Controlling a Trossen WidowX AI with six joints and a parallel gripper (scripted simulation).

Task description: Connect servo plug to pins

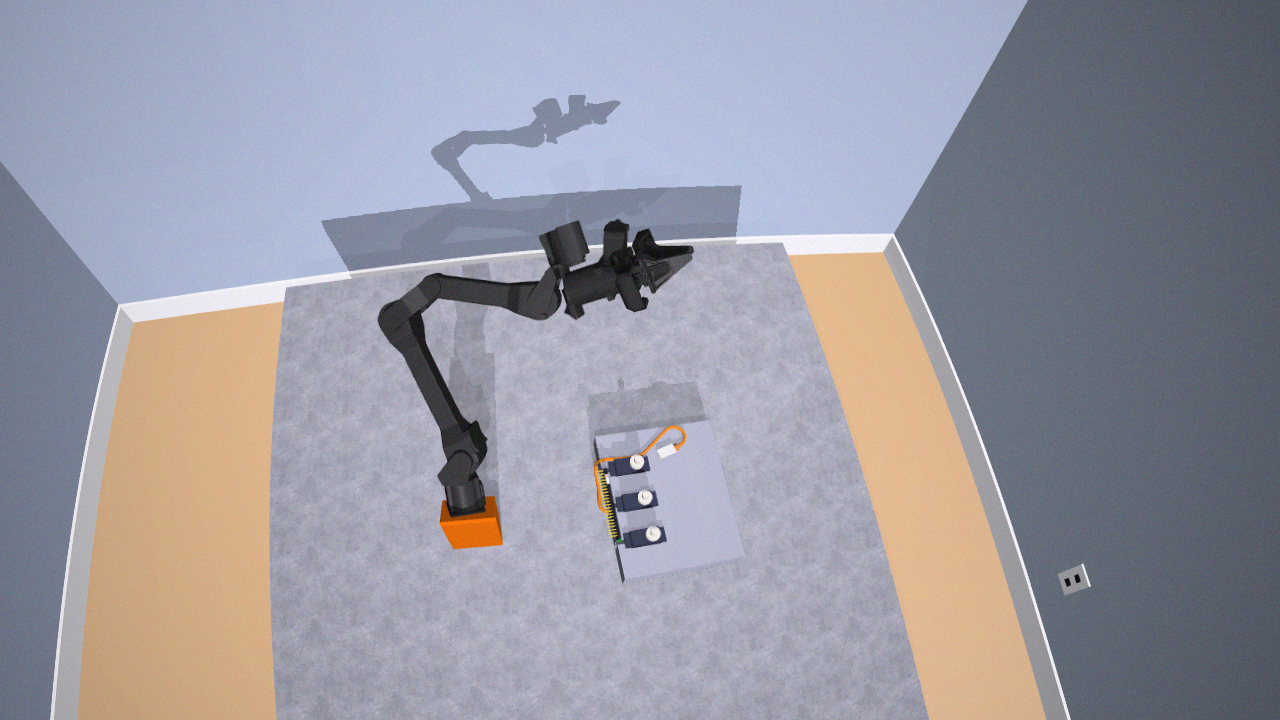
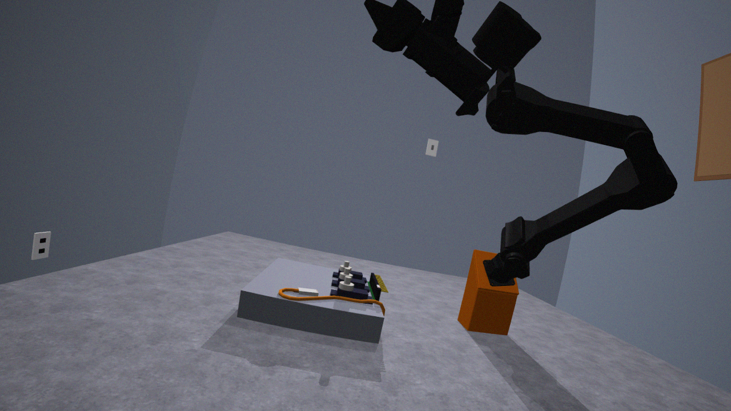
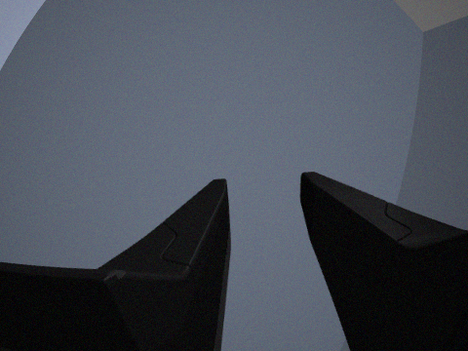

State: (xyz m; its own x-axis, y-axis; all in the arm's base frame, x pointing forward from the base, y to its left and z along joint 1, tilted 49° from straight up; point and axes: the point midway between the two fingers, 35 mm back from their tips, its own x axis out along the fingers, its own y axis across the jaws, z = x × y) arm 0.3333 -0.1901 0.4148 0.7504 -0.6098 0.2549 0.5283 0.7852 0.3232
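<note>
My gripper tip is 450 mm above the red dot, 150 mm to the left of it and 140 mm past it. Also, from my gripper tip: white band (450 mm below, 160 mm to the right, 140 mm behind); then grey holder (490 mm below, 220 mm to the right, 10 mm ahead).
</note>
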